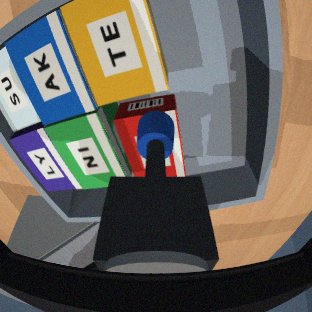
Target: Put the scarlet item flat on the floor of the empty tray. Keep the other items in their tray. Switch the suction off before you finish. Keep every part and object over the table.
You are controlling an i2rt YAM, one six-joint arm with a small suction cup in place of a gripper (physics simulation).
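Frame: origin at the arm's base, x ahead, y left, z up, level; millimetres.
Seen in the pictures: end effector, tool point: (154, 122).
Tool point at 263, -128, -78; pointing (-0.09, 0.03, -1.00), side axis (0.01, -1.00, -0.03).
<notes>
Pixels of each thing's top centre, then the offset from my tool point to it, as dx, dy, dz.
- scarlet item, middle of its top: (153, 151) -24, +1, +8
- grey tray, middle of its top: (118, 136) +3, +26, +25
- yellow TE box, middle of its top: (113, 44) +70, +25, +21
- green NI box, middle of its top: (87, 157) -19, +55, +24
- blue AK box, middle of its top: (45, 73) +56, +74, +23
- purple LY box, middle of its top: (44, 164) -32, +105, +22
- pale SU box, middle of its top: (10, 90) +43, +124, +11
The scarlet item (128, 134) is a small red box with a white label and a barcode on its dark end face. My gripper, a blue suction cup (155, 134) on a black stem, is on its upper face and hides most of the label. The suction is on and holds the box. The box stands out from the boxes beside it, with its end face and part of the green box's side showing; how high it is raised is hard to tell. It is over the grey tray (273, 100) that holds the other items. The empty tray cannot be made out.
A yellow TE box (77, 30) lies beyond the red box. A green NI box (70, 132) is just left of it. A blue AK box (25, 45), purple LY box (27, 150) and pale SU box (25, 117) stand farther left. Grey panels (37, 225) lie at lower left.
</notes>
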